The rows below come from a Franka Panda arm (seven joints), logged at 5 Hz.
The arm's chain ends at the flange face. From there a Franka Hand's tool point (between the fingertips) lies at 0.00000 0.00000 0.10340 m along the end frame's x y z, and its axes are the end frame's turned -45 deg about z.
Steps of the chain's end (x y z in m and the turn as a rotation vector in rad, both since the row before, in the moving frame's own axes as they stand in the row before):
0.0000, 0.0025, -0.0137, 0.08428, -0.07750, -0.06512
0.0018, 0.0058, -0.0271, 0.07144, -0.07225, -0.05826
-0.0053, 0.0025, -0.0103, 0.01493, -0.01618, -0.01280
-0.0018, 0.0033, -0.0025, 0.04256, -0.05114, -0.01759
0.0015, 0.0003, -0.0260, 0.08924, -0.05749, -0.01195
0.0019, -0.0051, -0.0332, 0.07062, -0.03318, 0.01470
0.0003, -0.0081, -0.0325, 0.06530, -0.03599, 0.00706
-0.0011, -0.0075, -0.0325, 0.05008, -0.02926, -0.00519
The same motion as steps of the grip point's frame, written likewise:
-0.0017, -0.0100, -0.0144, 0.11440, 0.00479, -0.06512
-0.0032, -0.0051, -0.0276, 0.10160, -0.00057, -0.05826
-0.0056, -0.0043, -0.0103, 0.02200, -0.00088, -0.01280
-0.0043, -0.0058, -0.0027, 0.06626, -0.00607, -0.01759
0.0031, -0.0094, -0.0266, 0.10375, 0.02245, -0.01195
0.0077, -0.0098, -0.0335, 0.07340, 0.02647, 0.01470
0.0081, -0.0129, -0.0328, 0.07162, 0.02073, 0.00706
0.0060, -0.0119, -0.0327, 0.05610, 0.01472, -0.00519

